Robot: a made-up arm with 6 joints. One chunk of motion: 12 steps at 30 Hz.
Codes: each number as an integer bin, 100 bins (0 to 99) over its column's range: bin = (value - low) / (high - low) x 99, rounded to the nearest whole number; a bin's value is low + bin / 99 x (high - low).
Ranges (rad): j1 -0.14..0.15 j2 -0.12..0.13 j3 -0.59..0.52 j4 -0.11..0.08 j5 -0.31..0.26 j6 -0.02..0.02
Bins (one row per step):
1: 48 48 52 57 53 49
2: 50 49 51 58 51 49
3: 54 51 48 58 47 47
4: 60 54 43 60 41 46
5: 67 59 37 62 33 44
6: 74 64 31 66 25 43
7: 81 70 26 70 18 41
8: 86 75 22 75 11 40
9: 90 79 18 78 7 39
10: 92 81 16 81 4 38
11: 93 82 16 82 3 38
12: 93 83 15 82 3 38
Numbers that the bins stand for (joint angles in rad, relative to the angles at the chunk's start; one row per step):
1: 0.0006 0.0012 -0.0070 -0.0006 -0.0048 -0.0002
2: 0.0065 0.0037 -0.0182 0.0013 -0.0164 -0.0002
3: 0.0182 0.0088 -0.0518 0.0013 -0.0394 -0.0010
4: 0.0358 0.0164 -0.1079 0.0052 -0.0739 -0.0014
5: 0.0563 0.0290 -0.1752 0.0090 -0.1200 -0.0022
6: 0.0768 0.0416 -0.2424 0.0167 -0.1661 -0.0026
7: 0.0973 0.0568 -0.2985 0.0243 -0.2064 -0.0034
8: 0.1119 0.0694 -0.3433 0.0339 -0.2467 -0.0038
9: 0.1236 0.0795 -0.3882 0.0397 -0.2697 -0.0042
10: 0.1295 0.0845 -0.4106 0.0455 -0.2870 -0.0046
11: 0.1324 0.0871 -0.4106 0.0474 -0.2927 -0.0046
12: 0.1324 0.0896 -0.4218 0.0474 -0.2927 -0.0046

